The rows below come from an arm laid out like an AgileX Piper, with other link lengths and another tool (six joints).
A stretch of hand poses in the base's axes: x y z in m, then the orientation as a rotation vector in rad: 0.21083 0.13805 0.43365 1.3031 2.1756 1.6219; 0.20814 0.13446 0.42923 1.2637 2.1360 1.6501; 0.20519 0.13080 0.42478 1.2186 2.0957 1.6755; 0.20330 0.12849 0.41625 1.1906 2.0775 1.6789; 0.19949 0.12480 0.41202 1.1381 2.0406 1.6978; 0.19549 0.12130 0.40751 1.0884 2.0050 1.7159; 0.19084 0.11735 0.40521 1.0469 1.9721 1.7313; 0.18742 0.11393 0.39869 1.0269 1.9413 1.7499; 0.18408 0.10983 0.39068 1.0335 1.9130 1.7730; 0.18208 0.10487 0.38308 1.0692 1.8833 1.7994; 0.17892 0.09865 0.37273 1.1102 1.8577 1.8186; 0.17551 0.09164 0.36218 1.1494 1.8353 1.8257; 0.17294 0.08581 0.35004 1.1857 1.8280 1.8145; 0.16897 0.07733 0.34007 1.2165 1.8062 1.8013; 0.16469 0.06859 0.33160 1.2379 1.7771 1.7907; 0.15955 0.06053 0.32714 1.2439 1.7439 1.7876; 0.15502 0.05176 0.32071 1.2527 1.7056 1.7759; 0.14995 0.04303 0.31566 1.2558 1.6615 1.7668
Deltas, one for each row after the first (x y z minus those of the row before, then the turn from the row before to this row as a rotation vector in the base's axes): -0.00269 -0.00359 -0.00442 0.0137 -0.0448 -0.0066; -0.00295 -0.00366 -0.00445 0.0114 -0.0489 -0.0059; -0.00189 -0.00231 -0.00853 -0.0019 -0.0279 -0.0033; -0.00381 -0.00369 -0.00423 0.0061 -0.0524 -0.0026; -0.00400 -0.00350 -0.00451 0.0068 -0.0498 -0.0019; -0.00465 -0.00395 -0.00230 0.0070 -0.0431 -0.0028; -0.00342 -0.00342 -0.00652 0.0142 -0.0274 -0.0056; -0.00334 -0.00410 -0.00801 0.0233 -0.0078 -0.0090; -0.00200 -0.00496 -0.00760 0.0329 0.0115 -0.0157; -0.00316 -0.00622 -0.01035 0.0285 0.0168 -0.0171; -0.00341 -0.00701 -0.01055 0.0194 0.0163 -0.0198; -0.00257 -0.00583 -0.01214 0.0032 0.0202 -0.0177; -0.00397 -0.00848 -0.00997 0.0035 0.0097 -0.0268; -0.00428 -0.00874 -0.00847 0.0044 0.0003 -0.0284; -0.00514 -0.00806 -0.00446 0.0062 -0.0115 -0.0246; -0.00453 -0.00877 -0.00643 0.0025 -0.0121 -0.0326; -0.00507 -0.00873 -0.00505 0.0041 -0.0185 -0.0342
